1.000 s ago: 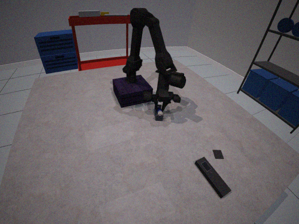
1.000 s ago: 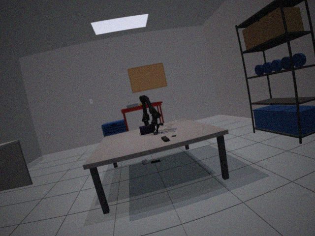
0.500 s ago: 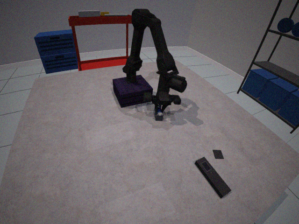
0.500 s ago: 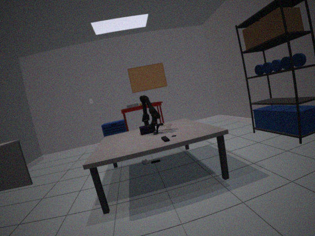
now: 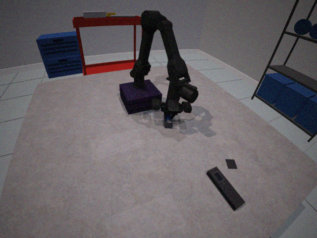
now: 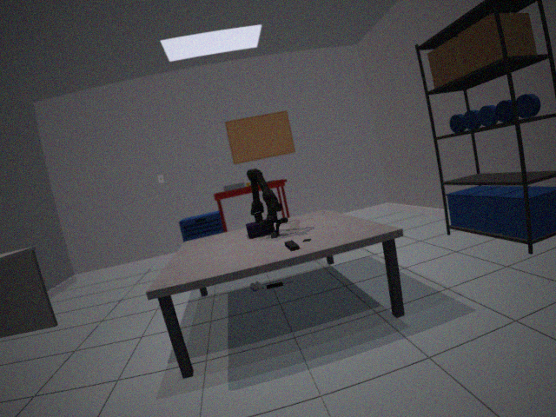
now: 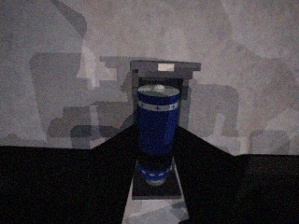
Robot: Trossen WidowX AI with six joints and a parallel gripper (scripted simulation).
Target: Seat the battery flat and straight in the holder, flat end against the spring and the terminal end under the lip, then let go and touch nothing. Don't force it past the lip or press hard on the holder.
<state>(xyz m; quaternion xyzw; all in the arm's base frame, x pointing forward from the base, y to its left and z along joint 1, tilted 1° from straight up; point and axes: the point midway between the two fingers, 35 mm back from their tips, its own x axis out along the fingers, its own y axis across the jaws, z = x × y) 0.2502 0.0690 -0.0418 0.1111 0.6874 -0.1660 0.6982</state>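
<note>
My gripper tip is now 1 cm below the battery. Round my gripper tip: dark square plate: 33 cm ahead, 13 cm to the left, 1 cm below; then dark remote control: 40 cm ahead, 3 cm to the left.
</note>
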